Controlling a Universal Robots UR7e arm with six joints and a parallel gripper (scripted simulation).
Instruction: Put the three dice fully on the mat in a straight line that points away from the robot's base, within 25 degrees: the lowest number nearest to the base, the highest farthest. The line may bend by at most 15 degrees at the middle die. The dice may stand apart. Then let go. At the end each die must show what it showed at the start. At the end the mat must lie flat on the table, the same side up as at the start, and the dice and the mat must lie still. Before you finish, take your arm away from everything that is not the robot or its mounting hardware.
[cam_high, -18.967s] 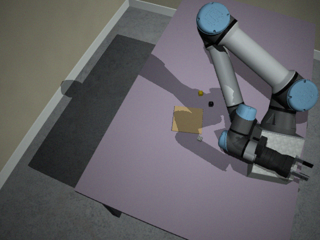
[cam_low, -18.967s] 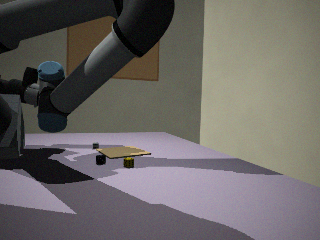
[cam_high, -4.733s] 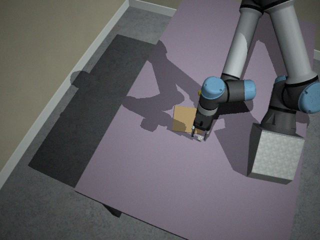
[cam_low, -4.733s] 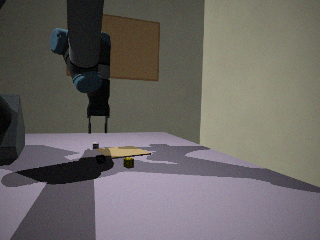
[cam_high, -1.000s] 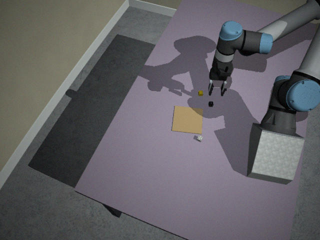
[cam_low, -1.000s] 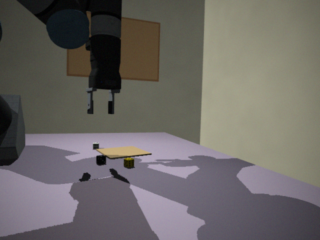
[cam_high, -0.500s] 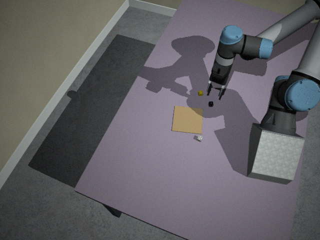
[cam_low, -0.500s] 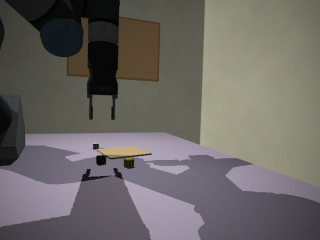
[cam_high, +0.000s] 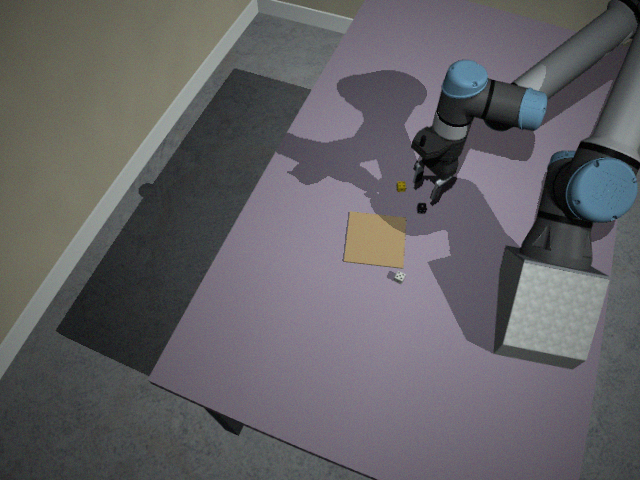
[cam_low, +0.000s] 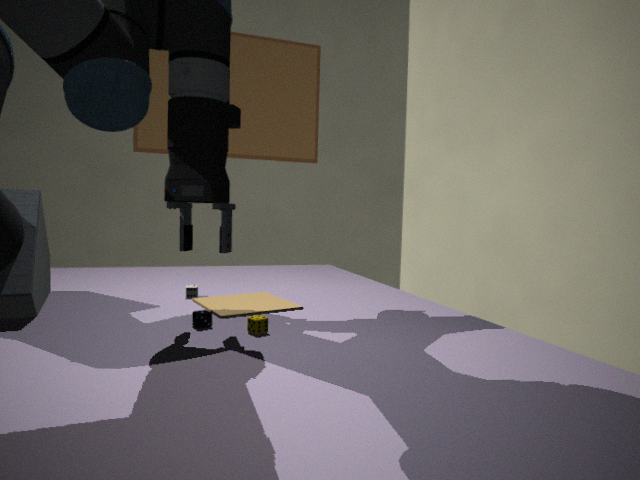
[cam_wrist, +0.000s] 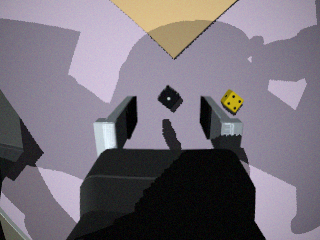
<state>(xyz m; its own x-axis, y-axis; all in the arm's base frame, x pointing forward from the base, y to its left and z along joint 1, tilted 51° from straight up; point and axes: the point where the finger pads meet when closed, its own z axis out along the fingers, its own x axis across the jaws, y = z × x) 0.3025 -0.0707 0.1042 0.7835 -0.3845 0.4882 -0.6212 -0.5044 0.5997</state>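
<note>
Now: hand 11 cm above the black die, 1 cm to the left of it and 1 cm past it. From my hand the other things lie so: white die 19 cm to the left, 11 cm below, 2 cm ahead; then tan mat 12 cm below, 10 cm to the left, 9 cm ahead; then yellow die 11 cm below, 6 cm to the right, 6 cm ahead.
</note>
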